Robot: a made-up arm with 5 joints.
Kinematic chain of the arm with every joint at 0, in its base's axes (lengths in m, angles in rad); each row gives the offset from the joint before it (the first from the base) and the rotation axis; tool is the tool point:
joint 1: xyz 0 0 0.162 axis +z
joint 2: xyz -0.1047 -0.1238 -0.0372 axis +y
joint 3: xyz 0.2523 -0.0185 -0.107 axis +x
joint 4: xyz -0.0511 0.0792 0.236 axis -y
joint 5: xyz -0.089 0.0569 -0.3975 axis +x
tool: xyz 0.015 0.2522 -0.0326
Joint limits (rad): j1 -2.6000..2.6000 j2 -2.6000..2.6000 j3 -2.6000..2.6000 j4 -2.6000..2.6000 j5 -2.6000..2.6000
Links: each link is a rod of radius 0.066 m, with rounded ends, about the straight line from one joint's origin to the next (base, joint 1, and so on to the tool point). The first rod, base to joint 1, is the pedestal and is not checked.
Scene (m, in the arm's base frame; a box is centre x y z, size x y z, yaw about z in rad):
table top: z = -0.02
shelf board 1: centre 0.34 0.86 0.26 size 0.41 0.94 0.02 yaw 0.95
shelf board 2: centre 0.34 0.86 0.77 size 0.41 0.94 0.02 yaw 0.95
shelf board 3: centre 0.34 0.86 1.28 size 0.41 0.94 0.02 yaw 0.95
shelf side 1: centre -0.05 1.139 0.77 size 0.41 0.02 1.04 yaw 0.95
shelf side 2: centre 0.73 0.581 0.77 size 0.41 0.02 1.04 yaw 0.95
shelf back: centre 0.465 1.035 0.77 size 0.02 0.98 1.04 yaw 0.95
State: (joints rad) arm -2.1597 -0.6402 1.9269 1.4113 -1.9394
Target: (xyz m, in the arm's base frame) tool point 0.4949 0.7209 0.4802
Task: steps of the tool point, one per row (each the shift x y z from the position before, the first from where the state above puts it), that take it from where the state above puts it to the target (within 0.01 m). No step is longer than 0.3 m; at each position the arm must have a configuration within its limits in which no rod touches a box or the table.
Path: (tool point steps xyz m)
1: 0.1079 0.1632 0.2217
2: 0.1707 0.2044 0.1375
3: 0.2131 0.2069 0.0299
4: 0.2213 0.1735 -0.0804
5: 0.1901 0.1163 -0.1719
6: 0.1252 0.0529 -0.2276
7: 0.0153 0.0693 0.0479
8: -0.0383 0.1246 0.0115

